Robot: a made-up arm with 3 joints.
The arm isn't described. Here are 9 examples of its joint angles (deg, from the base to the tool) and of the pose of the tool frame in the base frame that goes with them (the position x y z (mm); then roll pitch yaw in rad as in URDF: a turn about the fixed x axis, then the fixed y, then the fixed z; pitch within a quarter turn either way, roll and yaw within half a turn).
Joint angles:
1: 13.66 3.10 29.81
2: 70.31 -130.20 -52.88
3: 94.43 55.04 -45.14
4: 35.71 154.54 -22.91
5: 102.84 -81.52 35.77
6: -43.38 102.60 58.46
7: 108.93 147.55 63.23
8: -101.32 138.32 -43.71
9: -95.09 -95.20 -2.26
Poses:
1: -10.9 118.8 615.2 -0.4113 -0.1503 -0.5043
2: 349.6 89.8 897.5 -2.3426 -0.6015 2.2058
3: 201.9 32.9 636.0 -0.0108 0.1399 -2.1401
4: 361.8 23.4 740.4 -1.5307 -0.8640 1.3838
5: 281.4 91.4 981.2 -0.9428 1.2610 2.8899
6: 256.9 21.9 592.8 -0.2401 -0.0457 2.4238
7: 184.7 -236.0 765.9 -1.8591 -0.4010 1.3771
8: 62.2 51.0 502.3 -0.3121 0.1118 2.1731
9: -193.6 38.0 658.6 -1.7749 -0.8350 -0.7888
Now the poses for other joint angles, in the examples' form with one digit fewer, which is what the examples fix.
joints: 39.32 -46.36 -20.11
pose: 141 280 712 -0.939 0.344 -2.410
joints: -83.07 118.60 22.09
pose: 177 62 529 -0.054 -0.027 2.646
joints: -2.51 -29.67 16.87
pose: -45 192 641 -0.710 0.010 -1.035
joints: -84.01 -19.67 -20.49
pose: -73 -79 742 -1.864 -0.183 -0.118
